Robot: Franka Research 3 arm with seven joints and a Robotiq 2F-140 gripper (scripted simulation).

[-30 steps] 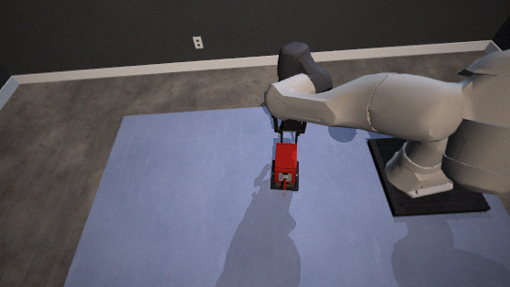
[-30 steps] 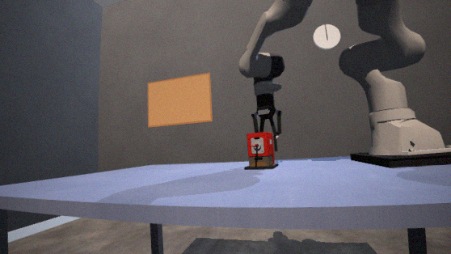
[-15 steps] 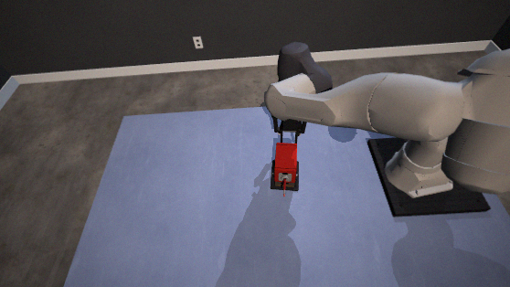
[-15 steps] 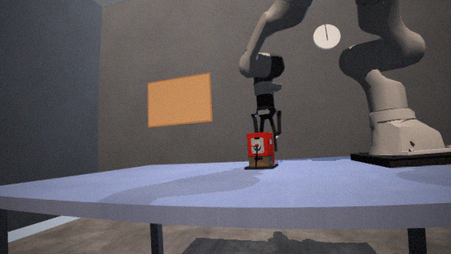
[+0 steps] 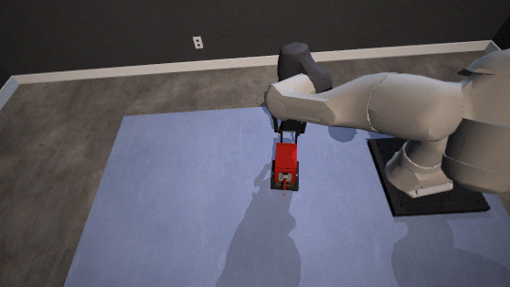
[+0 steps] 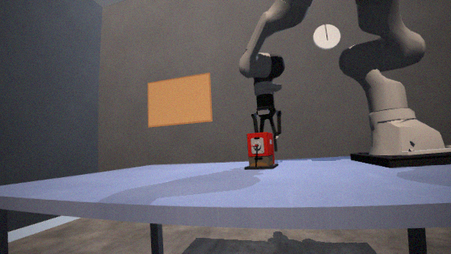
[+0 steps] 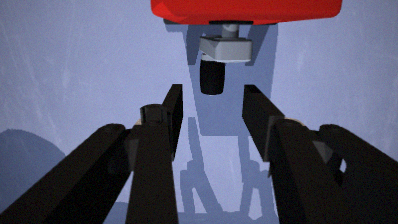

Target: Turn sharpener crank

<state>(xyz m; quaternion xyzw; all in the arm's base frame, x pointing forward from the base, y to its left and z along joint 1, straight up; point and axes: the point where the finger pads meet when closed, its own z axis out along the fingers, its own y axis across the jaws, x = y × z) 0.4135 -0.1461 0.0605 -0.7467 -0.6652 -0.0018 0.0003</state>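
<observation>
My hand is 2 cm to the right of the crank and 4 cm above it.
</observation>
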